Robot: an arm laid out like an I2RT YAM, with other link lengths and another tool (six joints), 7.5 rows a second.
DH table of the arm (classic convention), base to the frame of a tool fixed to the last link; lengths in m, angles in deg. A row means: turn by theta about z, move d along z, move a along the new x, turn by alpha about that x. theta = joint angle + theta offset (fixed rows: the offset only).
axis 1: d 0.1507; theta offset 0; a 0.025; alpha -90
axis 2: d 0; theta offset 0; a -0.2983; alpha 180
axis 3: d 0; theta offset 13.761; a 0.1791; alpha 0
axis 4: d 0.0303; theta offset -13.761; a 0.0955; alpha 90
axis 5: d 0.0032; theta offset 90; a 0; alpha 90
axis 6: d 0.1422; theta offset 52.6; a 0.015; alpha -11
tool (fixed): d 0.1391; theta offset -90; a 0; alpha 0
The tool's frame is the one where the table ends.
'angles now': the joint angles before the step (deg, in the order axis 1, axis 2, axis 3, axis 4, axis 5, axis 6). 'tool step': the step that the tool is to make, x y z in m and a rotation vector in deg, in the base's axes. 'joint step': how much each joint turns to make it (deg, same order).
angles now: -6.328, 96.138, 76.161, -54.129, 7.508, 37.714
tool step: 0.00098, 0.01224, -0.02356, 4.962, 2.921, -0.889
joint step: -1.880, 4.940, 0.002, 1.397, -4.656, 0.152
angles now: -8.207, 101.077, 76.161, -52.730, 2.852, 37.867
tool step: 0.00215, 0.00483, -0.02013, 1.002, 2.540, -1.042
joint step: 0.545, 4.198, 0.001, 1.465, -0.327, 1.682
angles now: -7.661, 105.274, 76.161, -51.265, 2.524, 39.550
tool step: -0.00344, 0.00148, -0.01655, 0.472, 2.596, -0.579
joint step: 0.132, 3.299, -0.001, 0.633, -0.021, 0.722
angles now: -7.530, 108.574, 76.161, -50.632, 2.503, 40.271
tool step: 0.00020, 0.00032, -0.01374, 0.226, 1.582, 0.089
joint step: 0.044, 2.776, -0.002, 1.182, -0.022, -0.043
